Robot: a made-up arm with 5 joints.
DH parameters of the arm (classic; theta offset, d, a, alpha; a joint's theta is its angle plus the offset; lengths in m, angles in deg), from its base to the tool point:
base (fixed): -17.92 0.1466 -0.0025 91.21
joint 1: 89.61 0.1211 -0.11 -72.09
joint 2: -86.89 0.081 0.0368 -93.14
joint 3: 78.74 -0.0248 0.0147 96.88
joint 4: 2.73 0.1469 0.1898 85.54
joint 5: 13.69 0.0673 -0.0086 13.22
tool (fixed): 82.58 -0.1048 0 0
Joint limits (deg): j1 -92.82..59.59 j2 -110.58..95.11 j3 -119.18..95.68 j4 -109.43..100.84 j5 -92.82..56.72
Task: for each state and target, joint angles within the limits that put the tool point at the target. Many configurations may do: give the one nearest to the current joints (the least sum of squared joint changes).
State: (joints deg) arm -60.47 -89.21 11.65 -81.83 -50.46
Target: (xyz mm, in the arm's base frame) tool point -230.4 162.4 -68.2
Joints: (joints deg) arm -29.57 -91.74 -10.32 -79.13 -62.95
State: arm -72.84 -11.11 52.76 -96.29 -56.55
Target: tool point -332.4 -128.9 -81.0
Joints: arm -64.72 3.87 53.26 -89.06 -52.71
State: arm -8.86 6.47 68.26 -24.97 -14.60
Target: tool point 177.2 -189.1 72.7
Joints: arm 21.48 13.26 48.30 -12.83 -16.03
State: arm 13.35 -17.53 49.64 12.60 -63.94
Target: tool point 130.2 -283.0 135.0
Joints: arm 23.41 -17.46 28.79 22.17 -63.15
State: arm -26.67 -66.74 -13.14 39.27 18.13
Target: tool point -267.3 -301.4 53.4
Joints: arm -63.20 -47.44 -8.94 57.50 36.10
